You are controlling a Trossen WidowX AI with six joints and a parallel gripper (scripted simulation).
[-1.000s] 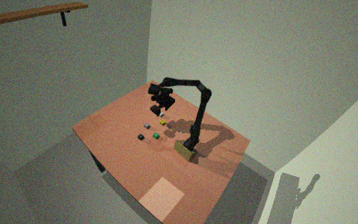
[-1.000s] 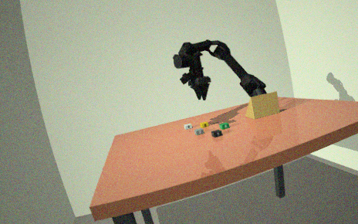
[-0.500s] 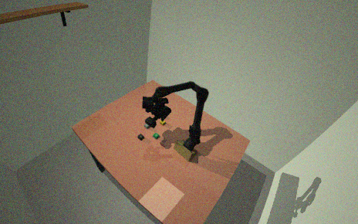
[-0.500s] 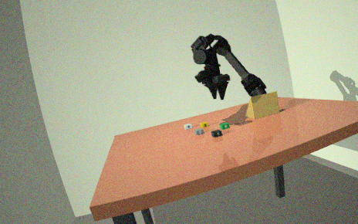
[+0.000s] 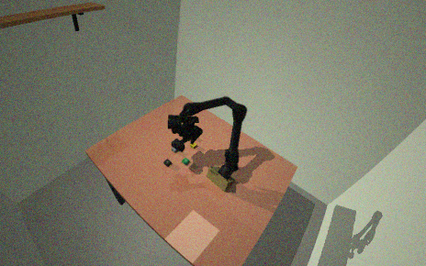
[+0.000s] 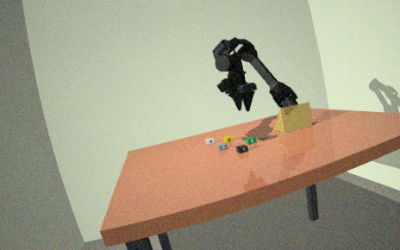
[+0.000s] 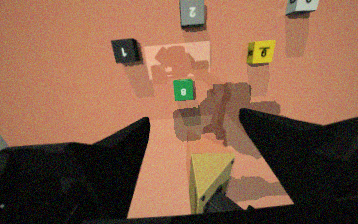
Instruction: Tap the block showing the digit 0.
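The white block is 12 cm ahead of my gripper tip, 18 cm to the right of it and 12 cm below it. From my gripper tip the other things lie so: green block 12 cm below; then black block 6 cm ahead, 9 cm to the left, 12 cm below; then grey block 11 cm ahead, 1 cm to the right, 12 cm below.
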